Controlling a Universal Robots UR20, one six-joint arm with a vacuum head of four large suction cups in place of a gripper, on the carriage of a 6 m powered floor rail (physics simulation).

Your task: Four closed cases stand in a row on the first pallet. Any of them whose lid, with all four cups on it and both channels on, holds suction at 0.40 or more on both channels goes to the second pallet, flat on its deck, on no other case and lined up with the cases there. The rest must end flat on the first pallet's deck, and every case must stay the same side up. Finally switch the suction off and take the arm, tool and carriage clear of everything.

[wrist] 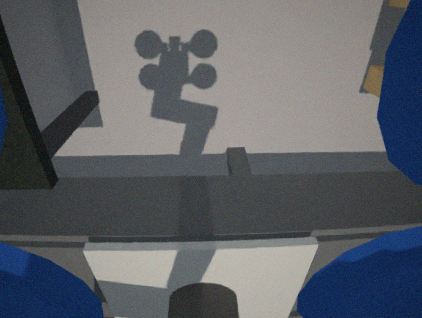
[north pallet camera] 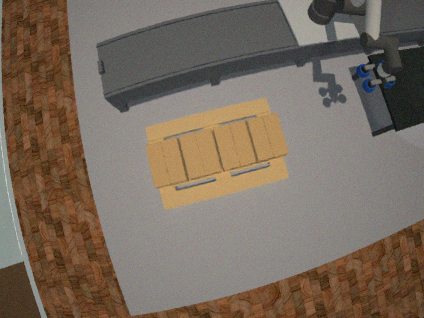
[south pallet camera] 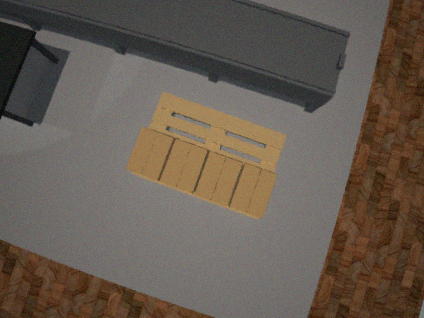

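Observation:
In the north pallet view four closed tan cases stand flat side by side on a wooden pallet, with narrow gaps. In the south pallet view four similar cases lie flat in a row along the side of the other pallet away from the rail. My vacuum head is open, with no case on its blue cups. It is raised between the pallets, beside the dark table, well apart from all cases.
The long grey rail runs beside both pallets. The pale carriage plate sits on it under the arm. A black-topped table stands between the pallets. The head's shadow falls on the floor.

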